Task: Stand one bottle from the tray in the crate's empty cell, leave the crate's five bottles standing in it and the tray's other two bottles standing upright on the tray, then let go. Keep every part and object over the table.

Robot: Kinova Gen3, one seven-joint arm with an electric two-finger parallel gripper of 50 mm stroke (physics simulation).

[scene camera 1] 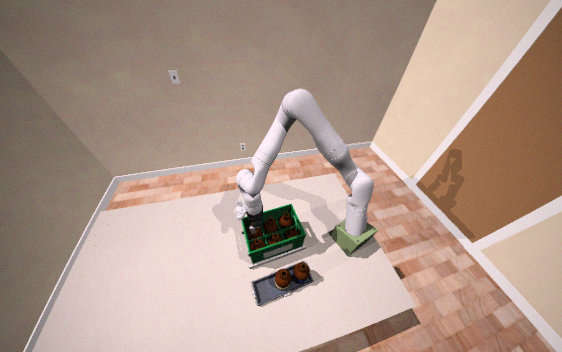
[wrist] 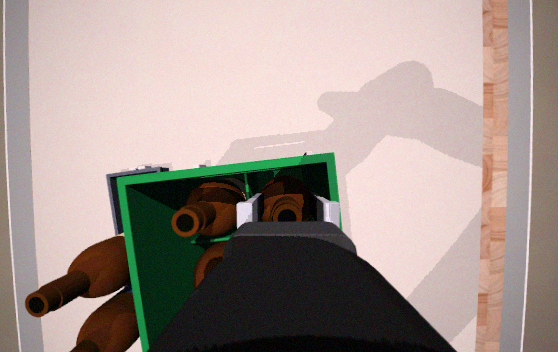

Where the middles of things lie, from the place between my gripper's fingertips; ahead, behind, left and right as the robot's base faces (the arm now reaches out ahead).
Right now the brown bottle [wrist: 286, 199] is 10 mm behind my hand and 40 mm below it.
